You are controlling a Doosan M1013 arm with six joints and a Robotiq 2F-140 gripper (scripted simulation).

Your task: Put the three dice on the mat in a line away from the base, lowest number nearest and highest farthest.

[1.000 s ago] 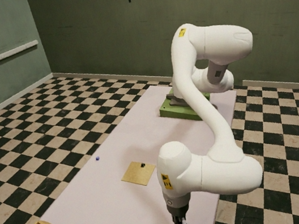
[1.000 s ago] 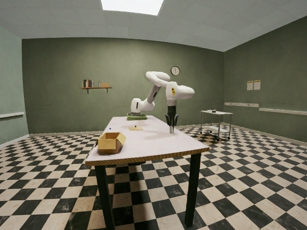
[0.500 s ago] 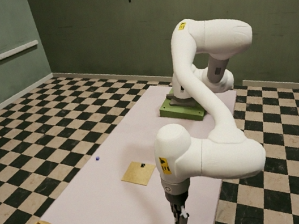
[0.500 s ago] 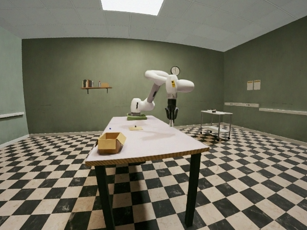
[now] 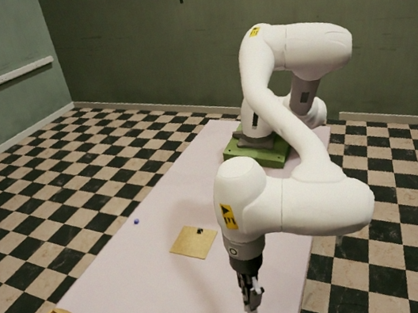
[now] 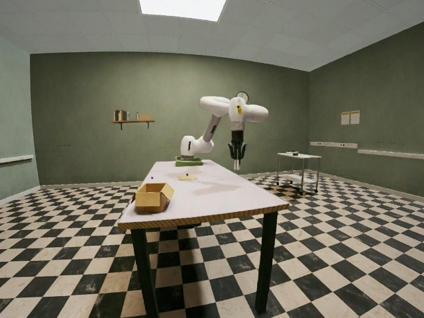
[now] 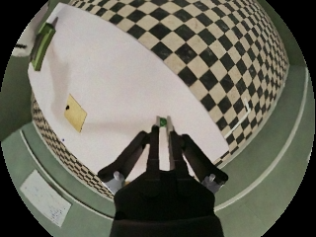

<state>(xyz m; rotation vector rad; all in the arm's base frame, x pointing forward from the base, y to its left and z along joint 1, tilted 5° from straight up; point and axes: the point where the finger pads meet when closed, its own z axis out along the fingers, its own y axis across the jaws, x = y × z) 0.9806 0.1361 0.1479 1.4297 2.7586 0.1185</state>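
My hand is 300 mm past the yellow mat, 270 mm to the left of it and 130 mm above it. Also, from my hand: green die (30 mm below); black die (350 mm behind, 260 mm to the right, 120 mm below); cardboard box (190 mm ahead, 530 mm to the right, 90 mm below).
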